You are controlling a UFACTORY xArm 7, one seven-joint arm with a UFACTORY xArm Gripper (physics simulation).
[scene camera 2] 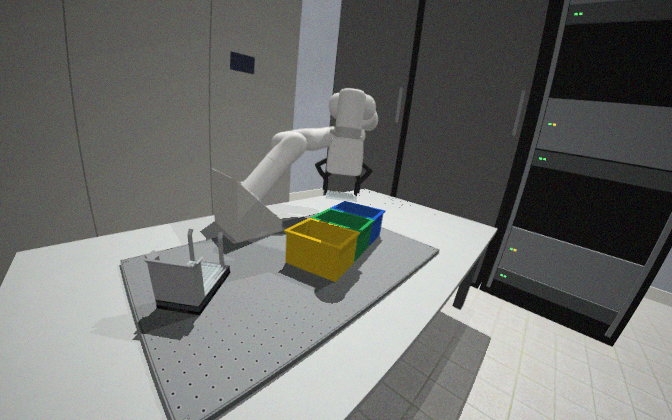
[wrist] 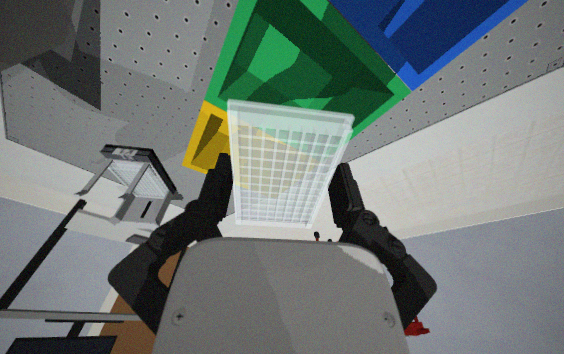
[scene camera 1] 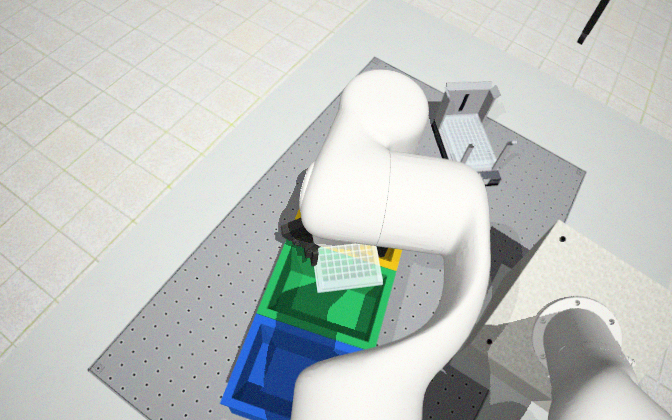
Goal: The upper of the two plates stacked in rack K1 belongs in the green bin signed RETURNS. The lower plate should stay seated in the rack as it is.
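Frame: origin at the arm's base, x right, y back, z down, level; millimetres.
Seen in the pictures: gripper, between the fingertips: [scene camera 2: 340, 194] [wrist: 283, 169] [scene camera 1: 345, 251]; arm's base, origin of its link: [scene camera 2: 248, 196] [scene camera 1: 575, 337].
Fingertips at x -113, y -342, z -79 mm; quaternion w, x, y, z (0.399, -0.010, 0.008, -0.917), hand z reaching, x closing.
Note:
Offsets run from my fingertips to a thing's top centre. "pt": to the spot under its first point.
The upper plate {dx +12, dy -11, dz -18 mm} [scene camera 1: 350, 267] [scene camera 2: 341, 196] [wrist: 282, 175], clear and gridded, is held roughly level between the gripper's fingers. My gripper [scene camera 2: 341, 191] [wrist: 283, 169] is shut on it, high above the bins; in scene camera 1 the arm hides part of the gripper. In that view the plate overlaps the back part of the green bin [scene camera 1: 380, 320] [scene camera 2: 363, 240] [wrist: 229, 50] and a corner of the yellow bin. No RETURNS sign is readable. The lower plate {dx +419, dy +47, dz +146 mm} [scene camera 1: 467, 137] [scene camera 2: 214, 275] [wrist: 142, 177] lies in rack K1 {dx +414, dy +51, dz +65 mm} [scene camera 1: 477, 102] [scene camera 2: 175, 282] [wrist: 131, 207], between its upright guides.
The yellow bin [scene camera 1: 390, 262] [scene camera 2: 320, 257] [wrist: 196, 135] and the blue bin {pt dx -181, dy -38, dz +86 mm} [scene camera 1: 241, 365] [scene camera 2: 378, 227] [wrist: 470, 39] stand against opposite sides of the green bin. The rack stands apart, beyond the yellow bin. The arm's base block [scene camera 1: 525, 280] is beside the perforated board.

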